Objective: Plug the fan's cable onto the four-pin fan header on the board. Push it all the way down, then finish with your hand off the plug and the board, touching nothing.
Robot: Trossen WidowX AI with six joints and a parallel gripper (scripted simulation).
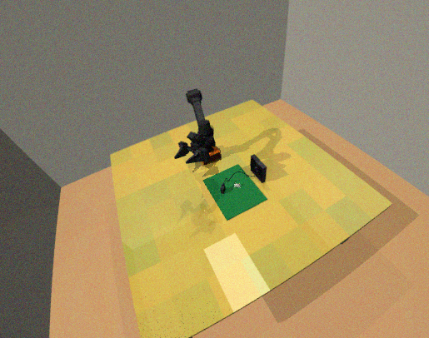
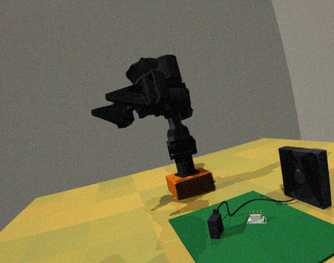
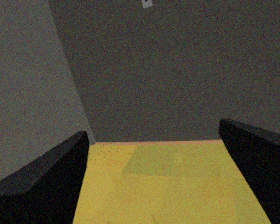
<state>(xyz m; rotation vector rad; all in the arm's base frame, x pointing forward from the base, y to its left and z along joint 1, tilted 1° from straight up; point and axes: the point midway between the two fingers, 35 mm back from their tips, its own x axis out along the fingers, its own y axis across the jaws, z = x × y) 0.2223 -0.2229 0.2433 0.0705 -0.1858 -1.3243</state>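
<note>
The black plug is 80 mm ahead of my gripper tip, 150 mm to the left of it and 270 mm below it. The rest, counted from my gripper tip: green board: 100 mm ahead, 200 mm to the left, 310 mm below; pale header: 100 mm ahead, 230 mm to the left, 300 mm below; black fan: 120 mm ahead, 370 mm to the left, 240 mm below.
</note>
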